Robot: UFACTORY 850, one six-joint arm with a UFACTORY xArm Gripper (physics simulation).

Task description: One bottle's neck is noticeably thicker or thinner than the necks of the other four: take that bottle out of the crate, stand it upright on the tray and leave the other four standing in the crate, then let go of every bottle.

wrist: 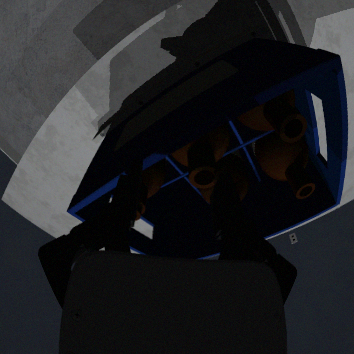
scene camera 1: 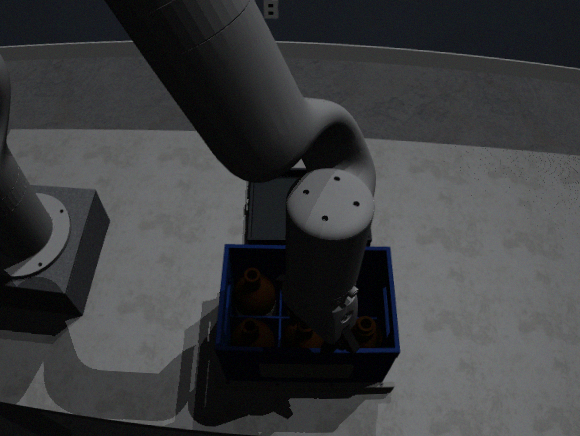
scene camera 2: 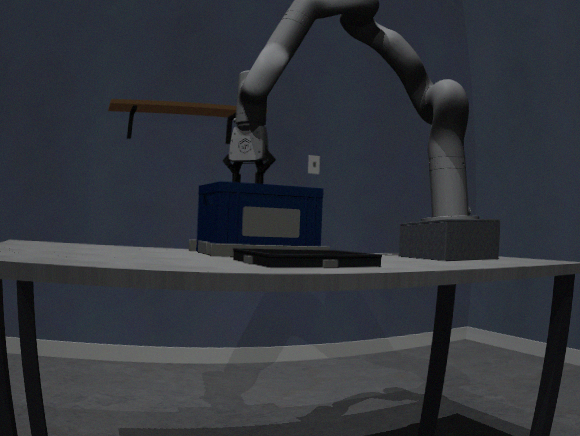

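The blue crate (scene camera 1: 395,300) (scene camera 2: 220,215) (wrist: 343,100) holds upright brown bottles. In scene camera 1, a back-left bottle (scene camera 1: 254,295), a front-left bottle (scene camera 1: 251,336), a front-middle bottle (scene camera 1: 311,341) (wrist: 204,177) and a front-right bottle (scene camera 1: 366,332) show. Another bottle (wrist: 241,186) is mostly behind a finger in the wrist view. I cannot tell which neck differs. My gripper (scene camera 1: 341,345) (scene camera 2: 247,179) (wrist: 178,178) is open and empty, pointing down over the crate; its fingertips are hidden behind the rim in scene camera 2. The dark tray (scene camera 1: 267,215) (scene camera 2: 305,258) holds no bottle in its visible part.
The tray lies right behind the crate in scene camera 1, partly under my arm. The crate's tall walls and blue dividers (scene camera 1: 280,327) (wrist: 242,146) surround the bottles. The arm's base block (scene camera 1: 85,255) (scene camera 2: 450,240) stands to one side. A wooden shelf (scene camera 2: 170,107) is on the wall.
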